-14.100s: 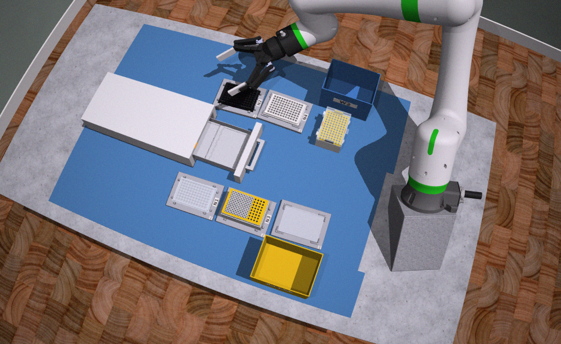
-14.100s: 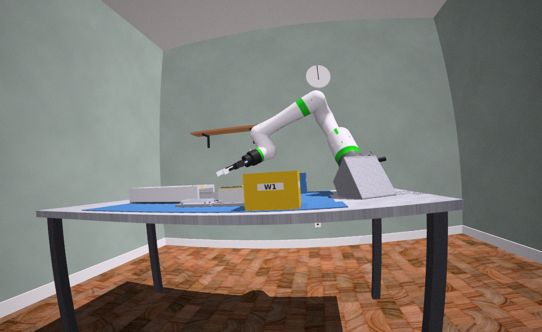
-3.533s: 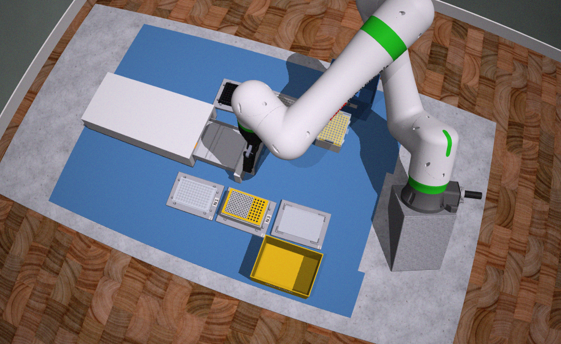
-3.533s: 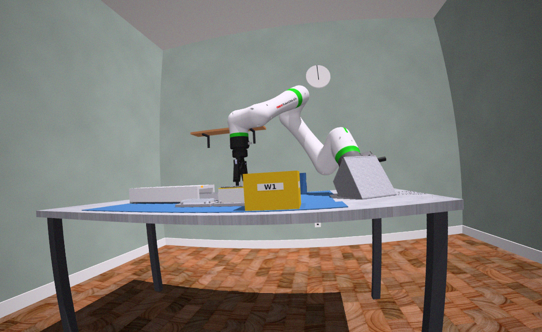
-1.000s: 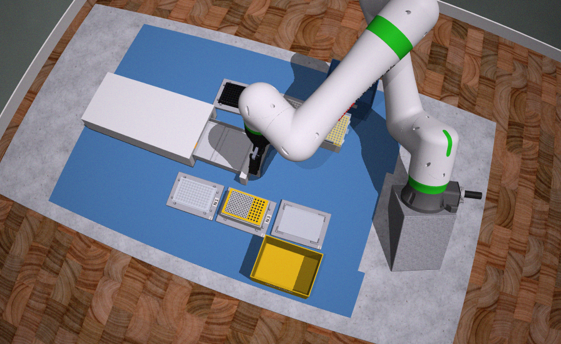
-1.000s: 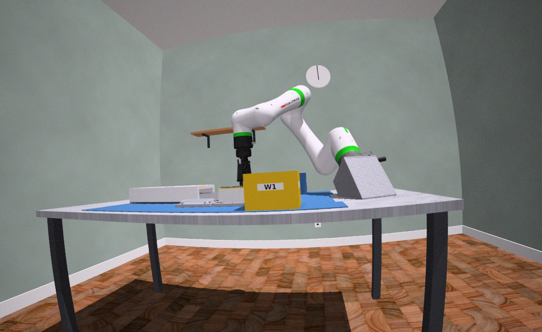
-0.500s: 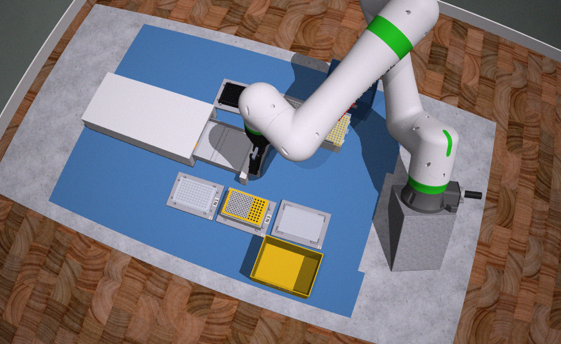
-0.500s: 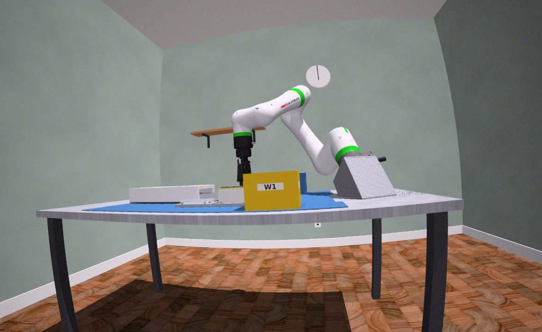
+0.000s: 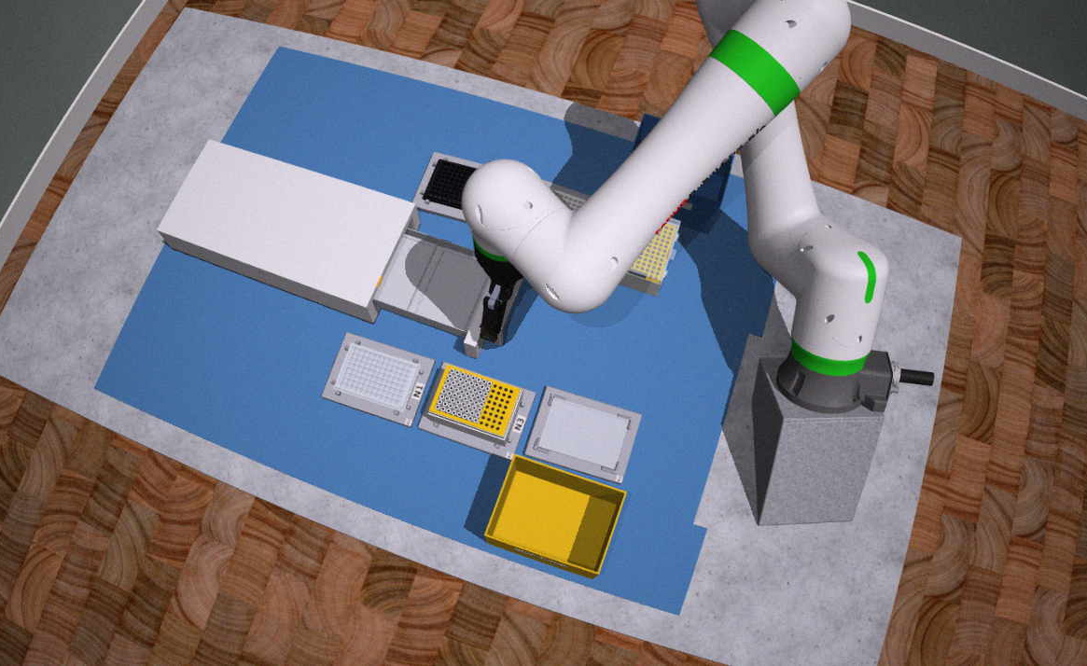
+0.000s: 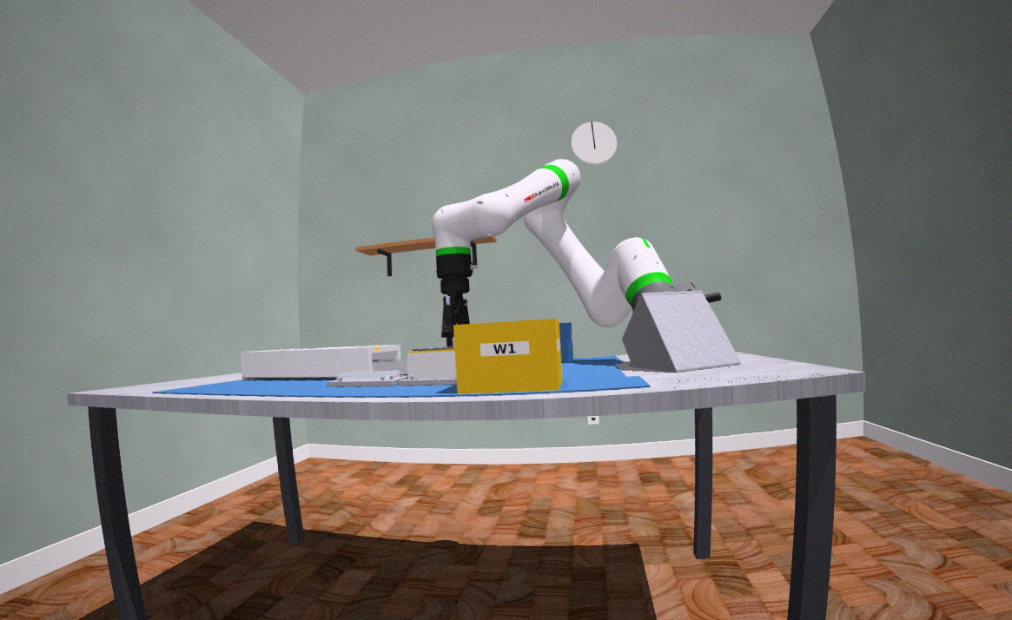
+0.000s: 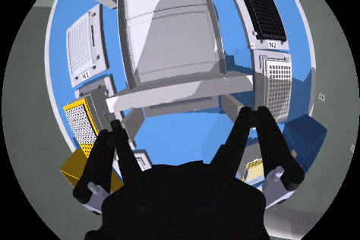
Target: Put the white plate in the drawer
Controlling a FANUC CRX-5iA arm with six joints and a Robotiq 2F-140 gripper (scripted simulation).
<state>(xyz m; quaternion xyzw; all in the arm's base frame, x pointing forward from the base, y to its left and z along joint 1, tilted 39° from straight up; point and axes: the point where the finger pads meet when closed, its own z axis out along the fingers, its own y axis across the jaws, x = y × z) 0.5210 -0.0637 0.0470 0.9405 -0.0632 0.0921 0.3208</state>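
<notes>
Right now my hand is 4 cm past the white plate, 20 cm to the left of it and 3 cm above it. Also, from my hand: white lid 16 cm behind, 19 cm to the left, 3 cm below; yellow tip rack 1 cm ahead, 17 cm to the left, 1 cm above; N4 label 11 cm behind, 18 cm to the right, 4 cm below.
</notes>
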